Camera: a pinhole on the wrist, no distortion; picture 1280 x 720 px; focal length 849.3 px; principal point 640.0 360.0 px. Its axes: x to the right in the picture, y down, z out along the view. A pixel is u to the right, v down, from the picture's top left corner.
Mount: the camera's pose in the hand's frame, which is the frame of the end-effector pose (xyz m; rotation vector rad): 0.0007 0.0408 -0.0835 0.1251 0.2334 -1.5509
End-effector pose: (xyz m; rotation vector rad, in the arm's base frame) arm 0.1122 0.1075 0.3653 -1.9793 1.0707 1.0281
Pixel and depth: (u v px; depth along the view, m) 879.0 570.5 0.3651
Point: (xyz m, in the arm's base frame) 0.1978 0.3259 0.1737
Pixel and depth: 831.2 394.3 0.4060
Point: 0.1567 0.3900 0.2123
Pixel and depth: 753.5 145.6 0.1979
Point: 0.0919 0.2207 0.3504
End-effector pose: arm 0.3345 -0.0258 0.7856 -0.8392 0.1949 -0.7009
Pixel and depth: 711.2 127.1 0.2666
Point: 0.3468 0.0967 0.9280
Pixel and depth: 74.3 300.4 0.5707
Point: 0.7086 0.4491 0.9505
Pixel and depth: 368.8 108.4 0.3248
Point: 0.4223 0.2128 0.9030
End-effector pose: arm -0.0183 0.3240 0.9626 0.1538 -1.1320 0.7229
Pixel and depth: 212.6 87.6 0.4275
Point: -0.4328 0.2118 1.0058
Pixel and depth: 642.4 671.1 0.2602
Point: -0.1076 0.2869 1.1370
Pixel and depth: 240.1 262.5 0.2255
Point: -0.2001 0.3161 1.0031
